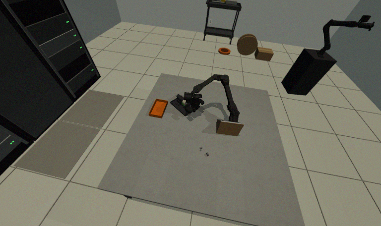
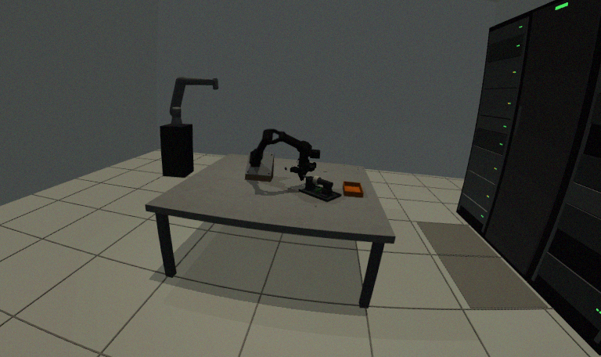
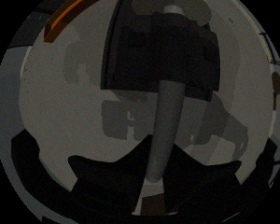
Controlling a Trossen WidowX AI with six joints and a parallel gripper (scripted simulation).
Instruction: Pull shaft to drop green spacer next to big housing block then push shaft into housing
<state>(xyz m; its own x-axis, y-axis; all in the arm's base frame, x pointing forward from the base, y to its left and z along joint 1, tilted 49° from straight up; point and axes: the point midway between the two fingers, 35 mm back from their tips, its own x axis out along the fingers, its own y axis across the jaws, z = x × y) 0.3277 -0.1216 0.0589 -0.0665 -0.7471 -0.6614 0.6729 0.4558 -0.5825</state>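
The grey shaft is 60 mm ahead of my gripper tip, 50 mm to the right of it and 30 mm above it. Round my gripper tip: pale spacer (80 mm ahead, 80 mm to the right, 30 mm above); orange tray (340 mm ahead, 30 mm to the right, 40 mm below).
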